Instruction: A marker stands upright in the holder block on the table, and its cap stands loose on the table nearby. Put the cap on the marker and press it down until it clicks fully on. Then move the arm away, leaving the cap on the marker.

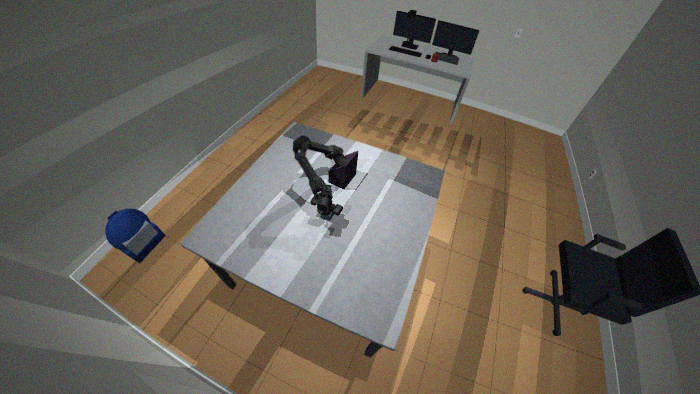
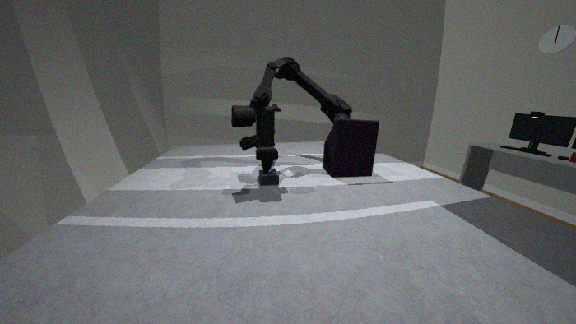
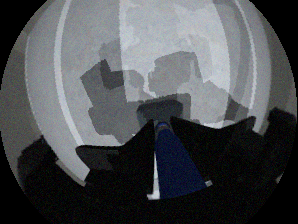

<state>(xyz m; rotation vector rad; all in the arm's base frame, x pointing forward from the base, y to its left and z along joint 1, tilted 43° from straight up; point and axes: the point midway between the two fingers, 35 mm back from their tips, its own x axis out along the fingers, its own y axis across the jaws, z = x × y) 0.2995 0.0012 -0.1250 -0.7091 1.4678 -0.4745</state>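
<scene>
My gripper tip is now 5 cm below the blue cap and 1 cm past it. The rest, counted from my gripper tip: dark holder block (2 cm below, 1 cm behind).
</scene>
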